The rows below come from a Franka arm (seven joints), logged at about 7 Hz.
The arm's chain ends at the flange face. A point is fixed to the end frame.
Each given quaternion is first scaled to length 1.
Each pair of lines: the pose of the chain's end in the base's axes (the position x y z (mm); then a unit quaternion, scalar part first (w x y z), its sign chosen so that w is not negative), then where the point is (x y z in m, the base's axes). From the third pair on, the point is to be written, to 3 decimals.
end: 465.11 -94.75 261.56 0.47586 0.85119 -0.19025 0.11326
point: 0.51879 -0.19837 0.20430
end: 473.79 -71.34 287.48 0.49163 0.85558 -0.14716 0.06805
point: 0.52294 -0.17441 0.22536
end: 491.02 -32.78 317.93 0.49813 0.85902 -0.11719 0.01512
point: 0.532 -0.136 0.250
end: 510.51 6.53 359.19 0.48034 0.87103 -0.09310 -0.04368
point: 0.541 -0.093 0.281
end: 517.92 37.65 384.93 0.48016 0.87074 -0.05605 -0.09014
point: 0.541 -0.060 0.303
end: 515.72 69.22 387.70 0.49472 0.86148 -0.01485 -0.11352
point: 0.537 -0.029 0.306
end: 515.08 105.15 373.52 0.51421 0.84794 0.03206 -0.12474
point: 0.538 0.005 0.294
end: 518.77 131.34 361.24 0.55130 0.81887 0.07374 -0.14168
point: 0.543 0.027 0.288
